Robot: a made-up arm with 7 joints.
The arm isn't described. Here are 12 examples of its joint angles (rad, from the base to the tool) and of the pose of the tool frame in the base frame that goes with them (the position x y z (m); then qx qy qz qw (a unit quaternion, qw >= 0)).
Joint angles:
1: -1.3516 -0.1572 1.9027 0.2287 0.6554 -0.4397 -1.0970
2: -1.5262 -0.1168 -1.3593 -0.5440 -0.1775 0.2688 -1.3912
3: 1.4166 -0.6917 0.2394 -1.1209 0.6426 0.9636 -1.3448
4: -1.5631 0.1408 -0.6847 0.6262 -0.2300 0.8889 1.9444
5: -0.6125 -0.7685 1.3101 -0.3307 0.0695 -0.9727 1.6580
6: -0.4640 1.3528 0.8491 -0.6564 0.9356 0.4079 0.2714
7: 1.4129 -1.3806 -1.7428 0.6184 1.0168 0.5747 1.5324
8: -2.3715 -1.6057 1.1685 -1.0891 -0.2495 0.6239 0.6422
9: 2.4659 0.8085 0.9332 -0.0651 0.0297 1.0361 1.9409
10: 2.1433 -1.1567 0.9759 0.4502 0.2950 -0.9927 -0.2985
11: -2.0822 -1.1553 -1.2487 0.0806 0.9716 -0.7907 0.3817
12: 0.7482 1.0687 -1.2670 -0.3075 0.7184 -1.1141 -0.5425
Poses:
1: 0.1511 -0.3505 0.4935 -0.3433 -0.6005 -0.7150 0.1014
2: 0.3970 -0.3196 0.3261 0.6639 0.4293 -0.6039 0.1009
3: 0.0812 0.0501 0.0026 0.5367 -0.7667 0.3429 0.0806
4: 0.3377 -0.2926 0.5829 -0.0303 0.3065 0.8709 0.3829
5: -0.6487 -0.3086 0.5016 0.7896 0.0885 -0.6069 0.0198
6: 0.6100 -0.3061 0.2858 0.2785 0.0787 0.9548 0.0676
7: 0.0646 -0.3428 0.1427 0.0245 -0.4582 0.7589 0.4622
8: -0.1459 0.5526 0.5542 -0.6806 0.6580 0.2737 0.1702
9: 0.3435 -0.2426 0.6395 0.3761 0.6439 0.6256 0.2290
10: 0.1642 0.0433 -0.0965 -0.7271 0.0815 0.3698 0.5727
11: 0.2920 -0.3731 0.8552 0.7411 0.0673 -0.3103 0.5916
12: 0.6167 -0.0848 0.8464 -0.6150 -0.5395 -0.5370 0.2057
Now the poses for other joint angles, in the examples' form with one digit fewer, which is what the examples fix.
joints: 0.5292 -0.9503 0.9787 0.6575 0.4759 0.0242 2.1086
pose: -0.404 -0.115 0.014 -0.991 -0.030 0.115 0.064
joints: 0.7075 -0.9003 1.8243 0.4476 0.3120 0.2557 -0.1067
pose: -0.207 0.001 -0.054 -0.749 0.116 0.283 0.588
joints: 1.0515 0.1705 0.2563 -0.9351 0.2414 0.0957 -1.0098
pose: -0.014 -0.358 0.281 0.168 -0.198 0.852 0.455
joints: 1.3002 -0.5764 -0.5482 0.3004 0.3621 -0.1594 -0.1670
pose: -0.117 -0.436 0.367 -0.082 -0.088 0.939 0.321
